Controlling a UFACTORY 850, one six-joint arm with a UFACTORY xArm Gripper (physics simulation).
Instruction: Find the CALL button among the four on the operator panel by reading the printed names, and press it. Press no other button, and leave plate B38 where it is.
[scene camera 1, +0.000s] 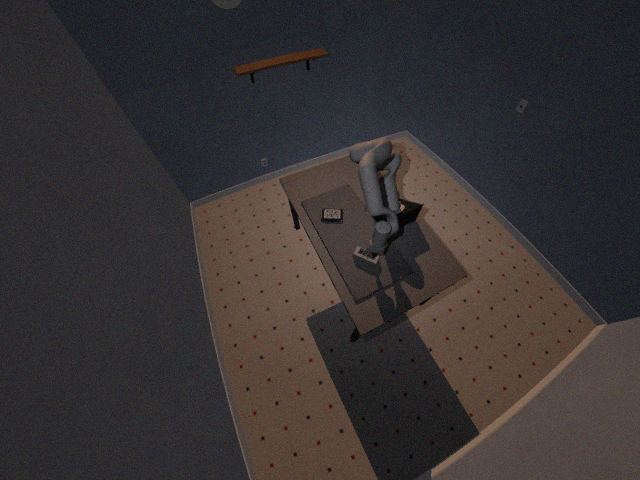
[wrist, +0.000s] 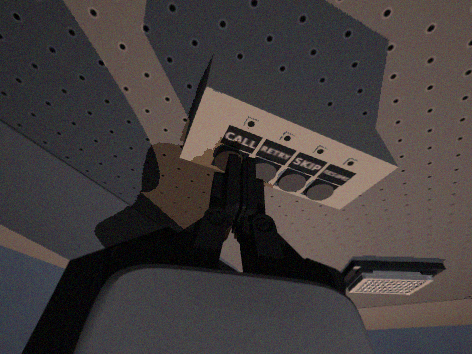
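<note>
The operator panel (scene camera 1: 359, 251) (wrist: 206, 117) is a pale slanted box face with four round grey buttons under dark name labels. In the wrist view the CALL button (wrist: 223, 159) is at the left end, partly hidden by the fingertips. The RETRY button (wrist: 265, 171), the SKIP button (wrist: 292, 182) and the last button (wrist: 320, 190), with a blurred label, follow to the right. My gripper (scene camera 1: 374, 250) (wrist: 237, 170) is shut and empty, its tips overlapping the right part of CALL; contact cannot be told. A pale gridded plate (scene camera 1: 332, 213) (wrist: 390, 286) sits on a dark base, its name unreadable.
The panel stands on a dark mat (scene camera 1: 330, 242) on the table (scene camera 1: 444, 263). A black box (scene camera 1: 412, 210) is beside the arm. An orange shelf (scene camera 1: 281, 61) hangs on the wall. The arm's shadow falls across the table and near the panel's left end.
</note>
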